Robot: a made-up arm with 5 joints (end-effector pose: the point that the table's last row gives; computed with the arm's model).
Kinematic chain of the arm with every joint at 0, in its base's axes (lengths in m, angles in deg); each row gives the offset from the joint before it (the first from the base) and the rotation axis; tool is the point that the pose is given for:
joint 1: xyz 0 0 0.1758 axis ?
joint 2: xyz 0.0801 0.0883 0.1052 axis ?
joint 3: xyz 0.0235 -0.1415 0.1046 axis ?
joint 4: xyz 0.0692 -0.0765 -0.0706 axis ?
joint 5: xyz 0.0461 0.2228 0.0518 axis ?
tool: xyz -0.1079 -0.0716 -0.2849
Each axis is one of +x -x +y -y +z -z.
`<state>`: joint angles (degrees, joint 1 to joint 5).
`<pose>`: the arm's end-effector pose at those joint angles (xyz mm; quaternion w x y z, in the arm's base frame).
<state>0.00 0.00 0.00 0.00 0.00</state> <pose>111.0 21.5 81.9 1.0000 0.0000 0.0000 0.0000</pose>
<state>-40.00 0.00 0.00 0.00 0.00</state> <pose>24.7 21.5 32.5 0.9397 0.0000 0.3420 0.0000</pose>
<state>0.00 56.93 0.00 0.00 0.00</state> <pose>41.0 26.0 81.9 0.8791 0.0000 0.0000 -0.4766</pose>
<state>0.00 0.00 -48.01 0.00 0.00</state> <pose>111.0 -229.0 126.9 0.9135 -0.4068 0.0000 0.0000</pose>
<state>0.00 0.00 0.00 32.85 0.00</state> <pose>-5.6 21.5 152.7 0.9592 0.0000 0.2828 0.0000</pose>
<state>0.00 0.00 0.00 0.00 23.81</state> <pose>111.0 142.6 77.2 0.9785 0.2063 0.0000 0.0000</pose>
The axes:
joint 1: -y
joint 2: -z
joint 3: +x
joint 4: +y
joint 5: +x

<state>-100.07 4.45 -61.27 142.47 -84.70</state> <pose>234.2 -233.3 -126.1 0.6540 0.0299 -0.6805 -0.3290</pose>
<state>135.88 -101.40 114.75 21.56 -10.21</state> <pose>-246.4 30.5 -54.6 0.7027 -0.3688 0.0125 0.6083</pose>
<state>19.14 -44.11 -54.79 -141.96 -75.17</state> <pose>298.6 -82.5 539.6 0.0261 0.0918 -0.9914 -0.0892</pose>
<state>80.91 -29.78 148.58 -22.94 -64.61</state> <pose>-203.0 134.6 306.9 0.7179 0.4690 -0.3186 0.4039</pose>
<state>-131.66 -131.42 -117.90 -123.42 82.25</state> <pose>-272.7 495.6 47.0 0.1847 -0.6186 0.5798 -0.4969</pose>
